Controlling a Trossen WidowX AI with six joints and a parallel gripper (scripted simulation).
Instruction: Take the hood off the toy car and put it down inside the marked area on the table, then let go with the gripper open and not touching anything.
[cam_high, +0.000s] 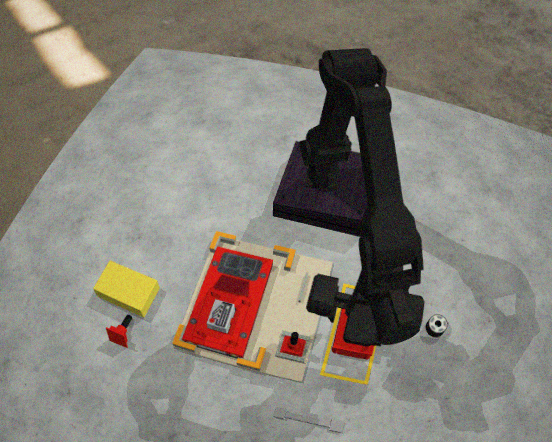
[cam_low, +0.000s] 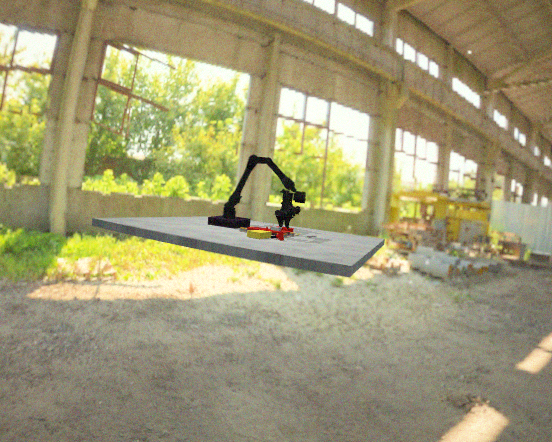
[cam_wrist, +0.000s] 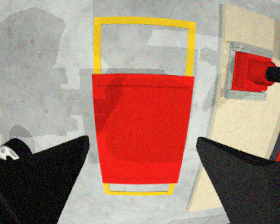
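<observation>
Now: the flat red hood 10 mm below my gripper tip. From my gripper tip the other things lie so: yellow block 420 mm to the right, 20 mm behind, 10 mm below.
</observation>
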